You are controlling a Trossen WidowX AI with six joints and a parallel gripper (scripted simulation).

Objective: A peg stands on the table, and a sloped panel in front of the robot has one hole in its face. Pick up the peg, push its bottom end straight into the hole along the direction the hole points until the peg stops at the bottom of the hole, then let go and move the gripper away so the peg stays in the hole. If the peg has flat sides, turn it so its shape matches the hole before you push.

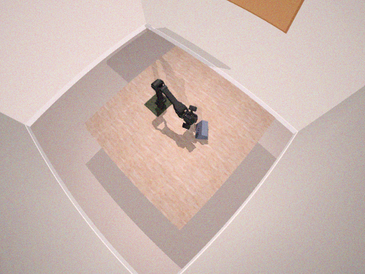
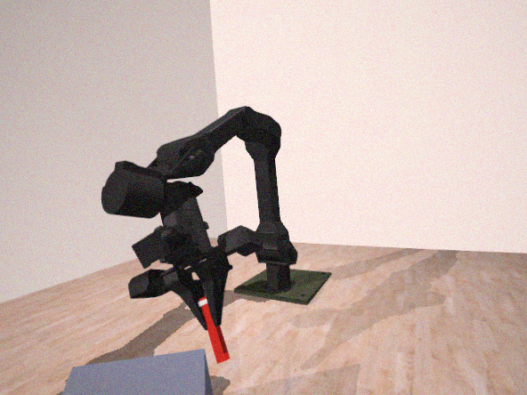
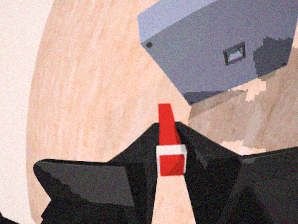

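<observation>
My gripper tip is now 9 cm short of the sloped panel, 2 cm to the left of it and 5 cm above it. Also, from my gripper tip: peg (1 cm behind, 1 cm to the right, 1 cm above).
</observation>
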